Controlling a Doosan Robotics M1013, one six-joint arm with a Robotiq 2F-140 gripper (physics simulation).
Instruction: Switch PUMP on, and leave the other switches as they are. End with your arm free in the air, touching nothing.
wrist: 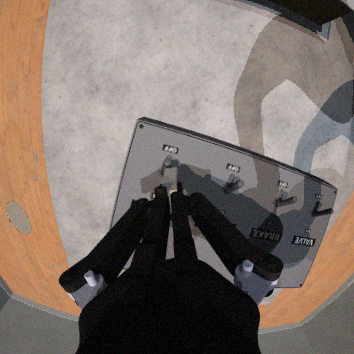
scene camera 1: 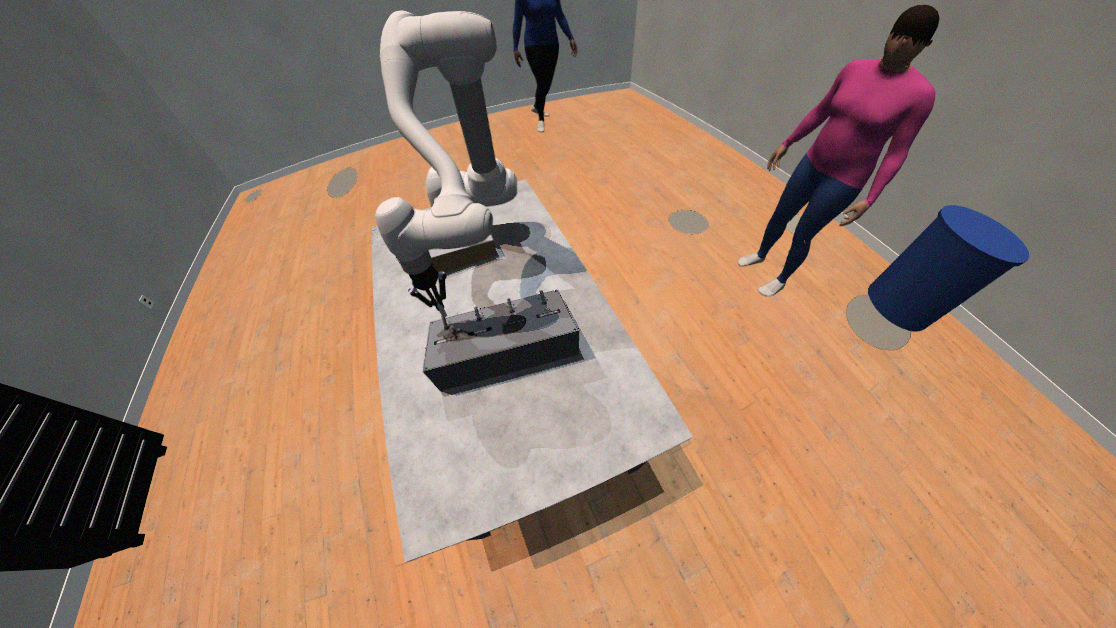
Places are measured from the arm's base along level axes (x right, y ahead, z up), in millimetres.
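Where they show: gripper, fingertip midpoint: (wrist: 171, 176) (scene camera 1: 443, 314).
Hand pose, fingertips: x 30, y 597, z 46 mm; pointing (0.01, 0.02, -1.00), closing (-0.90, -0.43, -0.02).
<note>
Things, the pixels of their top centre, and the offset from my fingertips. Level surfaces: height alone.
- leftmost lever at its top centre: (wrist: 164, 171) dx +10, dy +3, dz -16 mm
- second lever at its top centre: (wrist: 237, 191) (scene camera 1: 475, 309) dx -110, dy -3, dz -16 mm
- third lever at its top centre: (wrist: 291, 206) (scene camera 1: 509, 301) dx -230, dy -9, dz -16 mm
- fourth lever at its top centre: (wrist: 328, 217) (scene camera 1: 542, 293) dx -350, dy -15, dz -16 mm
- BRAKE label at its top centre: (wrist: 266, 235) (scene camera 1: 514, 321) dx -234, dy +74, dz -28 mm
- VALVE label at its top centre: (wrist: 304, 241) dx -354, dy +68, dz -28 mm
- grey table at its surface level: dz -143 mm
The dark switch box (scene camera 1: 511, 360) (wrist: 134, 162) stands on the table, with four levers in a row. The leftmost lever (wrist: 169, 163) in the wrist view is close to its OFF label, just beyond my fingertips. The second lever (scene camera 1: 477, 313) (wrist: 233, 185), third lever (scene camera 1: 510, 305) (wrist: 286, 201) and fourth lever (scene camera 1: 543, 297) (wrist: 323, 210) lean toward their OFF labels. The BRAKE label (wrist: 266, 234) and VALVE label (wrist: 303, 241) are readable; the PUMP label does not show. My gripper (scene camera 1: 444, 321) (wrist: 171, 176) is shut and empty, low over the box's left end; contact cannot be told.
A brown block (scene camera 1: 468, 256) stands on the grey table (scene camera 1: 437, 484) behind the switch box, near the arm's base. A person in pink (scene camera 1: 877, 117) and a blue barrel (scene camera 1: 940, 273) are right of the table. A person in blue (scene camera 1: 540, 23) stands at the back.
</note>
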